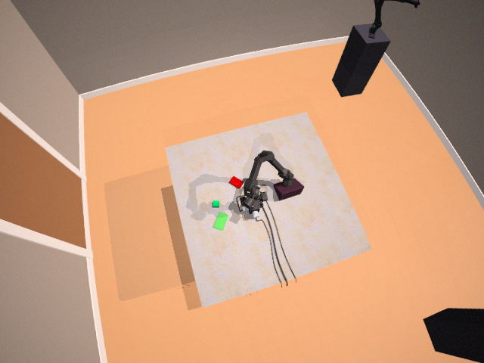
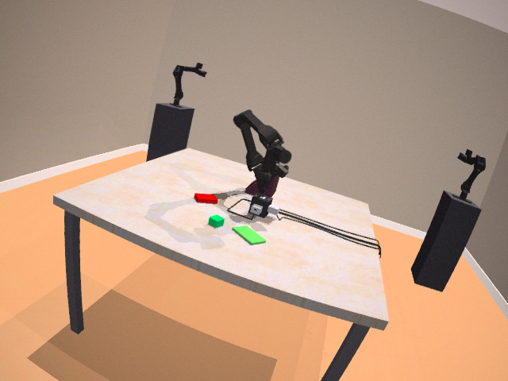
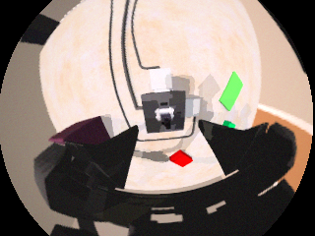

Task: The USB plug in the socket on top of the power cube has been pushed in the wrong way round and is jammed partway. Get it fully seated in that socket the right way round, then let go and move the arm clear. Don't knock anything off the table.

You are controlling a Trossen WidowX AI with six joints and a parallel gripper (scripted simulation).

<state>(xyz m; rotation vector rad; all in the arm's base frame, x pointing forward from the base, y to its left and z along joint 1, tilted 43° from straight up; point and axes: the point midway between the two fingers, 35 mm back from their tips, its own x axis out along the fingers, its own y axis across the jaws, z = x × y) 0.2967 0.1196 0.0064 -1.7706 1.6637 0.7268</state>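
The small USB plug is 20 mm below my gripper tip. The rest, counted from my gripper tip: small green cube 260 mm ahead, 90 mm to the right, 90 mm below; then green flat block 250 mm ahead, 100 mm below, 50 mm to the left; then red flat block 230 mm to the right, 100 mm below, 70 mm ahead.
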